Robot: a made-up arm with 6 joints.
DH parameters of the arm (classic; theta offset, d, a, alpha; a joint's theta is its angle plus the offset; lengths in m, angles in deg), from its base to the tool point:
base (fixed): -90 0.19 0 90
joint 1: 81.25 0 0.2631 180
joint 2: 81.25 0.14 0 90
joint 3: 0 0.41 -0.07 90
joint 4: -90 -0.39 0.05 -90
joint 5: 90 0.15 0.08 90
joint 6: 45 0 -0.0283 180
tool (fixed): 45 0.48 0 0
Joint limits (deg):
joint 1: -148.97..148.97
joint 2: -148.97..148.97
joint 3: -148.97..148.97
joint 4: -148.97..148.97
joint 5: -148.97..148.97
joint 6: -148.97..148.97
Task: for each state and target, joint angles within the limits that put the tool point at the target. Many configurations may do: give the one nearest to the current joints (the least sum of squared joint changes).
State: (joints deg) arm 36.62 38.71 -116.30 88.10 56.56 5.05
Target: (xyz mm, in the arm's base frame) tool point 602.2 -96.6 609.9
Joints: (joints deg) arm 45.81 61.00 -89.25 127.77 30.91 7.50
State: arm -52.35 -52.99 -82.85 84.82 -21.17 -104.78
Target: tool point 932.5 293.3 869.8
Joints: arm -16.25 -72.08 -39.00 90.43 -32.28 -106.93
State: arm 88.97 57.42 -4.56 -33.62 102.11 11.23
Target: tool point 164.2 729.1 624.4
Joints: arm 98.46 40.15 2.75 -16.54 57.88 13.88
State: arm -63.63 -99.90 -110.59 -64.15 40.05 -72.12
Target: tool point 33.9 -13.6 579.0
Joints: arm -63.49 -83.25 -121.42 -54.46 70.91 -68.43
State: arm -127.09 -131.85 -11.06 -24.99 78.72 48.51
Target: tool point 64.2 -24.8 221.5
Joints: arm -125.26 -148.67 -22.02 -38.66 104.53 46.71
